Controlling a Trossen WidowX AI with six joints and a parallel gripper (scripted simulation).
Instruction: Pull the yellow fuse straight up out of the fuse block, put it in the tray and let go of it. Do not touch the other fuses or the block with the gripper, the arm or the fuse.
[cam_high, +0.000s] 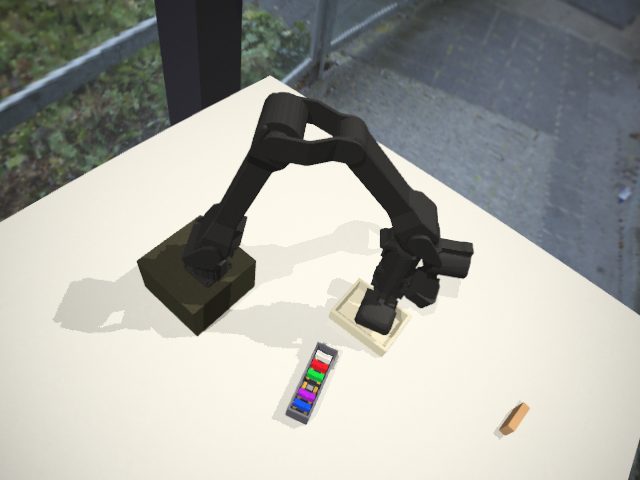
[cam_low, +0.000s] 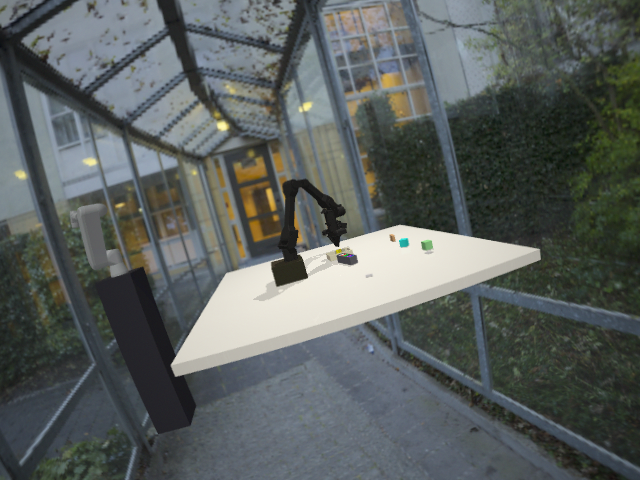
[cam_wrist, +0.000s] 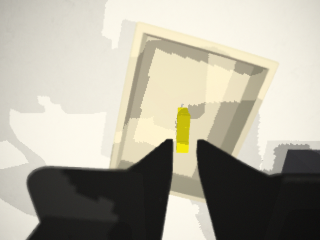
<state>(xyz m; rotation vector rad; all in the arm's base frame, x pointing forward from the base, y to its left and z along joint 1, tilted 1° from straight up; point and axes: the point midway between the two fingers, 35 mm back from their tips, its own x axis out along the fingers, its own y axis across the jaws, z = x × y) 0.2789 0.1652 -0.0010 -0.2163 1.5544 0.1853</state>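
Now: the yellow fuse 2 cm below my gripper tip. From my gripper tip the other things lie so: purple fuse (21 cm to the right, 3 cm below); then cream tray (6 cm below); then green fuse (17 cm to the right, 3 cm below, 1 cm behind).
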